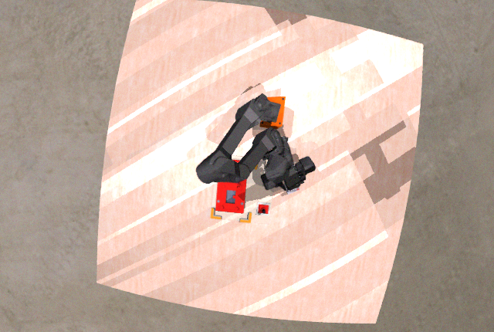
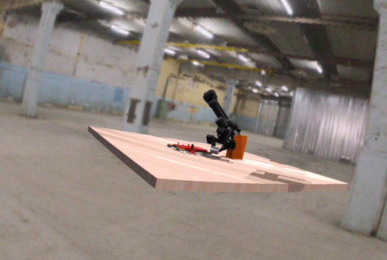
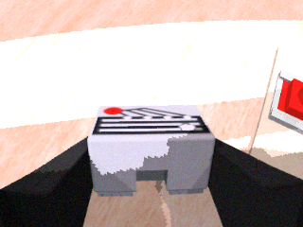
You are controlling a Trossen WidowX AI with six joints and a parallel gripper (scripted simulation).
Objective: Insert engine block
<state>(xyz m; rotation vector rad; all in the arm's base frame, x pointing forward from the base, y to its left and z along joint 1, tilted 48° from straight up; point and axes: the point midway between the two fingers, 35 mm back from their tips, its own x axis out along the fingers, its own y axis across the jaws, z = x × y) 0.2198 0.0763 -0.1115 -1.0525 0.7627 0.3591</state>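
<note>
Now: the grey engine block 10 mm behind my gripper tip and 10 mm to the right of it.
</note>
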